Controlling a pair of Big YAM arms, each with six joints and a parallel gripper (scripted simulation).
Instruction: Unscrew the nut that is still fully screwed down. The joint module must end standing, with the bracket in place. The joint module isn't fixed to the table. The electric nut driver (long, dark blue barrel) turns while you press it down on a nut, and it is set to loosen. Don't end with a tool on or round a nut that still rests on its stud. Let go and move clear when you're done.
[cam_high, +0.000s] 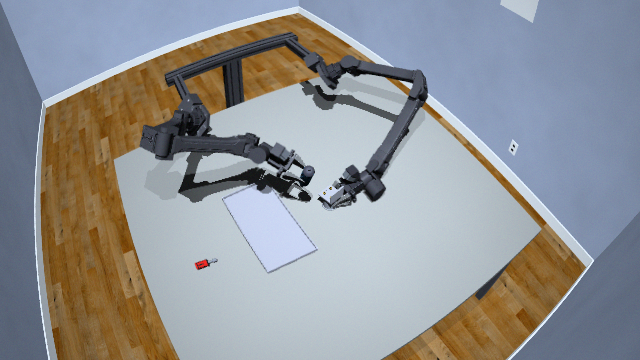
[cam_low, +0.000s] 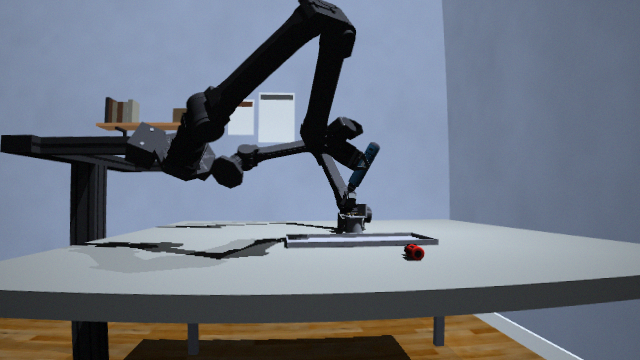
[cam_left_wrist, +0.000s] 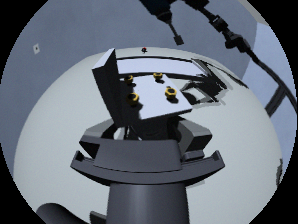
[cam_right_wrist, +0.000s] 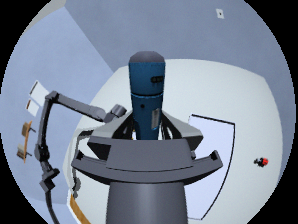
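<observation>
My left gripper is now 50 mm below the bracket. From my left hand the other things lie so: red tool (590 mm to the right, 30 mm ahead, 10 mm below).
</observation>
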